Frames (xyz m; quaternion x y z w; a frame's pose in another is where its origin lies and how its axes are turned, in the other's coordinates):
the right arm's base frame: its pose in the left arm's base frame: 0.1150 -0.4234 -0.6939 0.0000 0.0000 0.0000 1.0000
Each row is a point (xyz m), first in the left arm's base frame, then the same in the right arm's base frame.
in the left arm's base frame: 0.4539 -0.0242 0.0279
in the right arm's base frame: 0.3389 0.3992 0.7218
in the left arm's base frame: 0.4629 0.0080 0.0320
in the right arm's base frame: 0.3479 0.4314 0.7259
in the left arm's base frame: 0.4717 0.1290 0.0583
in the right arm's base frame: 0.3567 0.5524 0.7522
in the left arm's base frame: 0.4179 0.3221 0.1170
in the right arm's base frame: 0.3029 0.7455 0.8109
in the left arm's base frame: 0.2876 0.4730 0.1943
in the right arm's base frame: 0.1726 0.8964 0.8882
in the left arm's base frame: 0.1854 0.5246 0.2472
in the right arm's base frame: 0.0704 0.9480 0.9411
